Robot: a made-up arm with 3 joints.
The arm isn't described. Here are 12 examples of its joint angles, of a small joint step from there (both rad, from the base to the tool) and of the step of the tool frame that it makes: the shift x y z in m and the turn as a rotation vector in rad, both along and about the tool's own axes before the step.
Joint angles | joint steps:
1: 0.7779 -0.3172 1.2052 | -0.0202 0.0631 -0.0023
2: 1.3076 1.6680 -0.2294 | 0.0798 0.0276 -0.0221
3: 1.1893 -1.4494 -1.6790 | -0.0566 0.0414 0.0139
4: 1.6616 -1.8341 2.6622 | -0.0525 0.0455 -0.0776
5: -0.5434 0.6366 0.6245 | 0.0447 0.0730 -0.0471
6: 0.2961 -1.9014 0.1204 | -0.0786 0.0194 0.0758
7: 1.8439 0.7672 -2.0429 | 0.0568 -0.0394 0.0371
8: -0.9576 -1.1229 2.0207 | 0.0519 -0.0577 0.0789
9: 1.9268 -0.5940 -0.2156 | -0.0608 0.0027 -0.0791
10: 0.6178 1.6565 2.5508 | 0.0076 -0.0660 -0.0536
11: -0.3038 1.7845 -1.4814 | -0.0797 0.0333 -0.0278
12: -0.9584 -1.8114 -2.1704 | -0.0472 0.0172 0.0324
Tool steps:
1: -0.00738 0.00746 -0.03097 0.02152 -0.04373 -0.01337
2: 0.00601 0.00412 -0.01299 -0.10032 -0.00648 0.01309
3: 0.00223 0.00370 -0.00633 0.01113 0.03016 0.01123
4: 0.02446 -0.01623 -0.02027 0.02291 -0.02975 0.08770
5: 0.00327 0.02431 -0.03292 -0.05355 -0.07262 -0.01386
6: -0.01458 0.00192 0.01900 -0.02774 0.04703 -0.03761
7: -0.01181 0.00459 -0.01249 0.04003 0.00780 -0.04017
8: -0.02583 0.02422 0.02756 -0.02832 0.02793 -0.09578
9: 0.01994 -0.02868 0.00005 0.01132 -0.00150 0.13694
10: 0.03741 -0.01236 0.02912 -0.04845 -0.00760 0.08984
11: 0.00213 -0.00912 0.00877 0.00720 -0.05443 0.00017
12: -0.00275 0.00636 -0.00892 0.03007 -0.00085 -0.01022
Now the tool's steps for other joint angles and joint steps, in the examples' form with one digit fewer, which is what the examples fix.
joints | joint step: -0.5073 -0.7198 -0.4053 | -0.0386 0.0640 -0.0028
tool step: 0.0006 0.0026 -0.0076 -0.0441 -0.0144 0.0059
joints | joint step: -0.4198 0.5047 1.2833 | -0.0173 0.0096 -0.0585
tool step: 0.0176 -0.0136 -0.0013 0.0110 0.0042 0.0632
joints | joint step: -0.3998 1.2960 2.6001 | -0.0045 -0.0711 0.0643
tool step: 0.0068 0.0101 0.0379 -0.0625 -0.0087 -0.0251
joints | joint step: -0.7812 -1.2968 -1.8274 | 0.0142 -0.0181 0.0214
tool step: -0.0073 0.0041 0.0022 0.0000 -0.0128 -0.0241
